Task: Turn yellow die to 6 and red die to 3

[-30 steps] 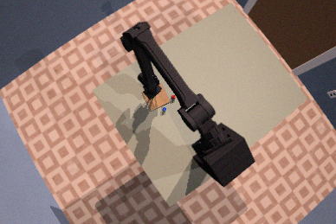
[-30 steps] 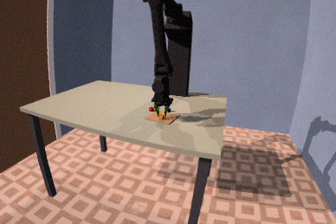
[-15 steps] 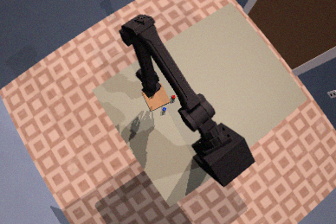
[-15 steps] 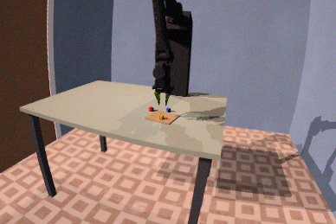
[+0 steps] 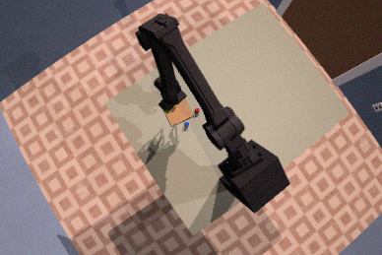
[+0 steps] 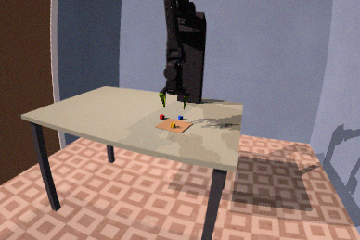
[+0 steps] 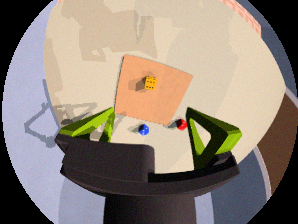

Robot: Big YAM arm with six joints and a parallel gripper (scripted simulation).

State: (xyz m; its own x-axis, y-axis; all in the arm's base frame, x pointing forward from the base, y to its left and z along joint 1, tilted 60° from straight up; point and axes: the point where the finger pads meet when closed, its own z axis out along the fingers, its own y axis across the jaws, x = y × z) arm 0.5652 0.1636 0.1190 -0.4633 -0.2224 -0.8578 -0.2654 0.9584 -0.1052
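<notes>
My hand is 5 cm past the red die, 12 cm to the left of it and 10 cm above it. From my hand the other things lie so: yellow die (9 cm below); then blue die (12 cm behind, 5 cm to the right, 10 cm below); then orange mat (2 cm behind, 1 cm to the right, 10 cm below).
</notes>
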